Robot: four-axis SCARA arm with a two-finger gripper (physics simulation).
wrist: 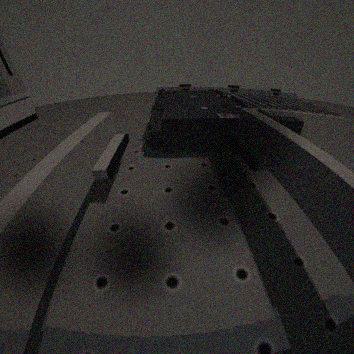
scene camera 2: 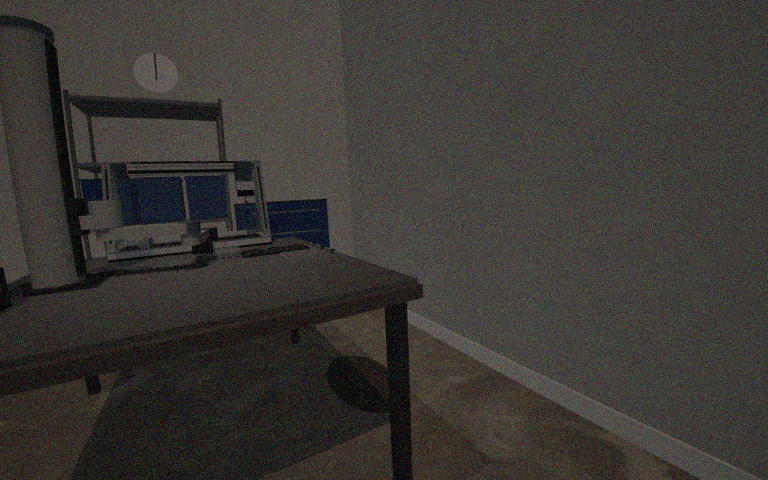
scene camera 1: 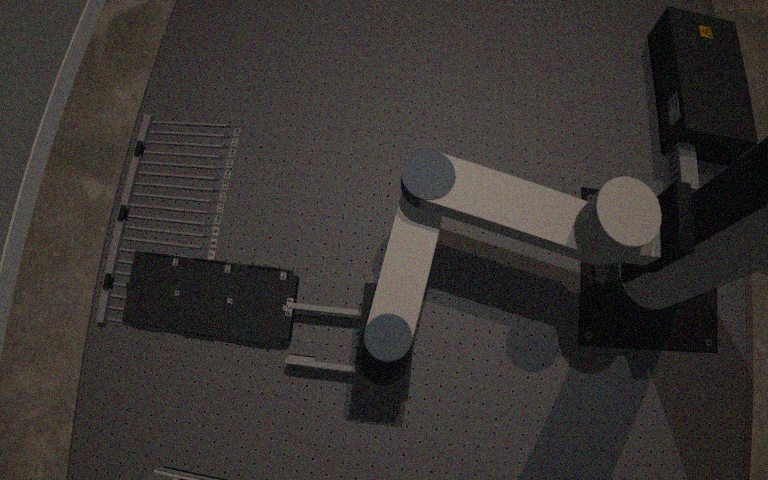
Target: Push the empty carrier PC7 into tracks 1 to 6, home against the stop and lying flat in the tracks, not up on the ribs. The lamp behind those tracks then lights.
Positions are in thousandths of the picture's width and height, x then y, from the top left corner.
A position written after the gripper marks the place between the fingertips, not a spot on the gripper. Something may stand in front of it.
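Visible: the gripper (scene camera 1: 377,695). Carrier PC7 (scene camera 1: 325,632) (wrist: 516,340). Black control box (scene camera 1: 924,159). Ribbed track rack (scene camera 1: 145,561).
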